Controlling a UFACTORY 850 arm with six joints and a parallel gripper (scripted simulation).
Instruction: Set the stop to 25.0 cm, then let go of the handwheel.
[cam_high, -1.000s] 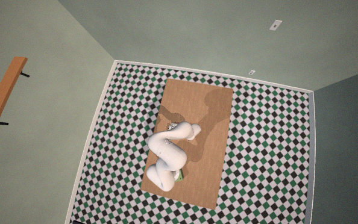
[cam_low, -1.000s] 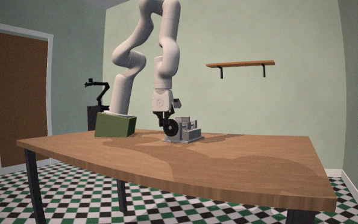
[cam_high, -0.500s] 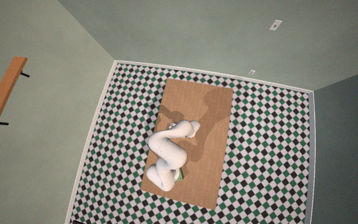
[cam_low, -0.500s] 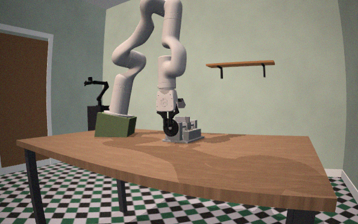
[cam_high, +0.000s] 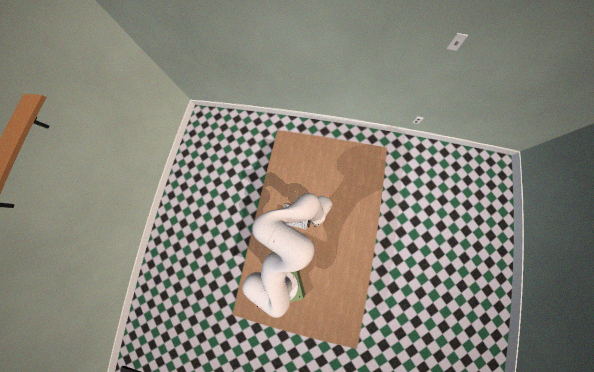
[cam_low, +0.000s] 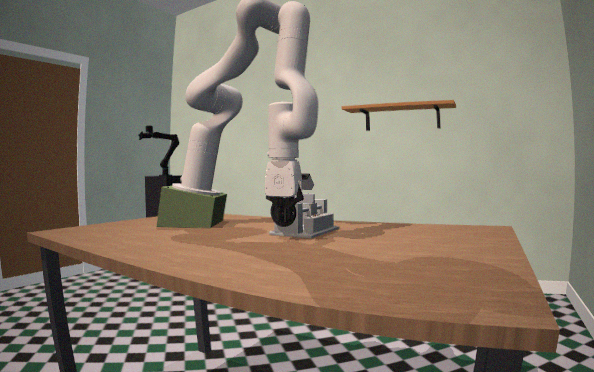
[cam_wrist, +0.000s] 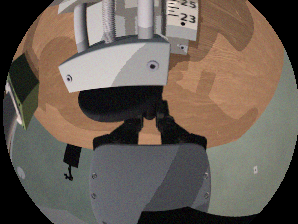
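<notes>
My hand is 20 mm to the right of the handwheel.
</notes>
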